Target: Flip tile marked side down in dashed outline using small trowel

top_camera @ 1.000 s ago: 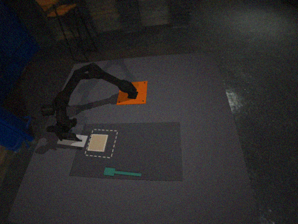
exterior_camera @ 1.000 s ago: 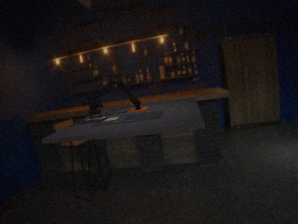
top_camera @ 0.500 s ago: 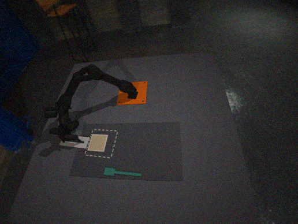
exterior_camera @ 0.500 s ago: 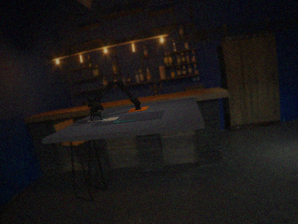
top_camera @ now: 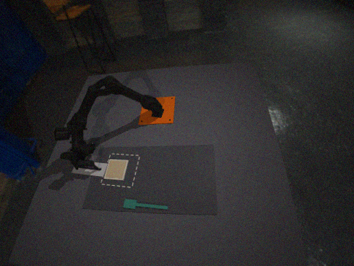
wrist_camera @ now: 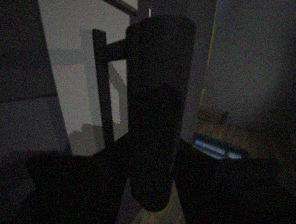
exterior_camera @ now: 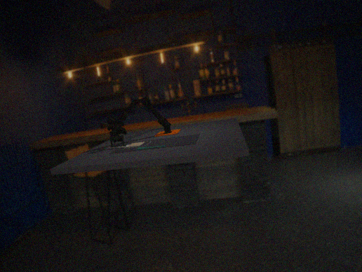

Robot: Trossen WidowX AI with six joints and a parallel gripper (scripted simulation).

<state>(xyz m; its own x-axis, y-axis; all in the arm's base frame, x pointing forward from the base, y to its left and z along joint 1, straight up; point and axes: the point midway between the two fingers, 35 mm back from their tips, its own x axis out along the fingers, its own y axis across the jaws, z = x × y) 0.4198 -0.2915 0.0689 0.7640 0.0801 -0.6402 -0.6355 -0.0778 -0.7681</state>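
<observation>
Now: the flat teal trowel-shaped piece 370 mm to the left of my gripper tip, 90 mm ahead of it and 50 mm below it. Also, from my gripper tip: pale tile 180 mm to the left, 50 mm below, 50 mm behind; dark mat 370 mm to the left, 70 mm below, 50 mm behind; trowel 20 mm behind, 10 mm below.
</observation>
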